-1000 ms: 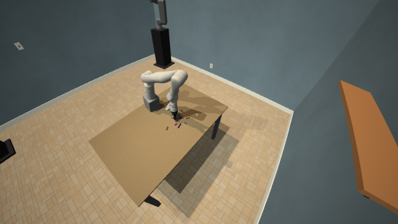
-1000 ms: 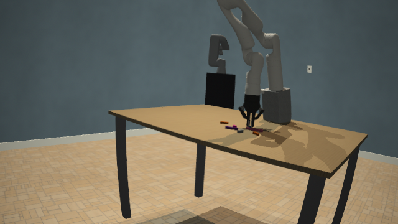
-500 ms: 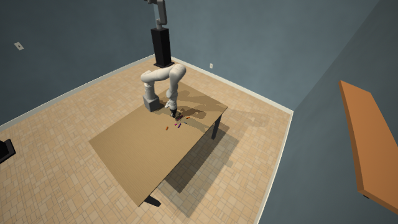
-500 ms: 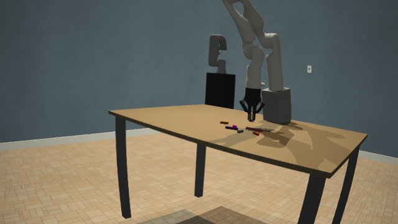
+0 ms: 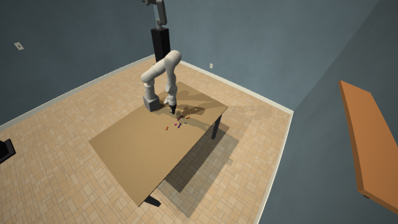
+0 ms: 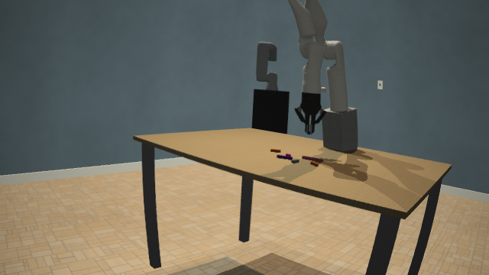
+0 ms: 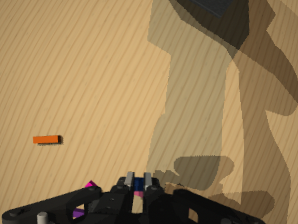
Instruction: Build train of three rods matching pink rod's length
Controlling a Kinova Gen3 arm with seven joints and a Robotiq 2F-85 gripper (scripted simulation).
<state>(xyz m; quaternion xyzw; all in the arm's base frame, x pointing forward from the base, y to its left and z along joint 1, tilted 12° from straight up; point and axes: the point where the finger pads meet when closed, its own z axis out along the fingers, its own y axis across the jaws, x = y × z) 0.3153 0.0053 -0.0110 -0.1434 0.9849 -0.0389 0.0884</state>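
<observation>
Now: the magenta rod 60 mm ahead of my hand, 50 mm to the right of it and 100 mm below it. Also, from my hand: pink rod: 40 mm ahead, 50 mm to the left, 100 mm below; then purple rod: 100 mm ahead, 40 mm to the right, 100 mm below; then blue rod: 10 mm below.
</observation>
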